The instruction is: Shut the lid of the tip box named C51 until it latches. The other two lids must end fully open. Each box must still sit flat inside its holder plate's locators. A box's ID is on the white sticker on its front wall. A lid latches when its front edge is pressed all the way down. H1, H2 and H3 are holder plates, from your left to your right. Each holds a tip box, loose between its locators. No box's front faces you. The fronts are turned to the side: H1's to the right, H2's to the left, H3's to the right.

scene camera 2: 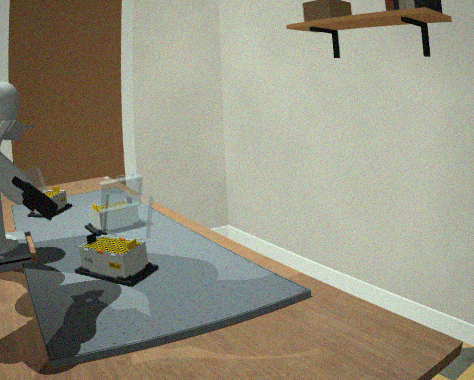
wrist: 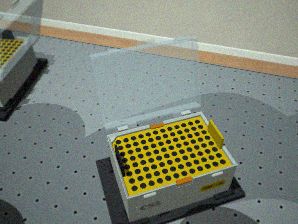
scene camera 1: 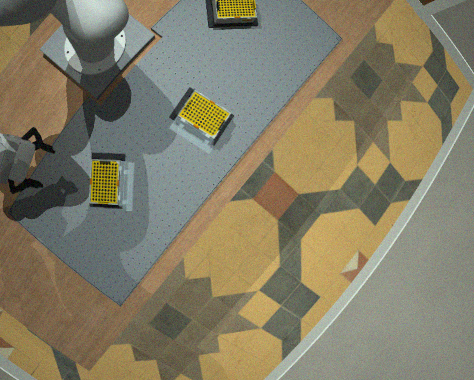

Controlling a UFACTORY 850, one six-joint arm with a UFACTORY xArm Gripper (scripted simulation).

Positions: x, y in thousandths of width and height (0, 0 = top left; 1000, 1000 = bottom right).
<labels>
A clear lid (scene camera 2: 267, 564) is 96 cm from the lens.
</labels>
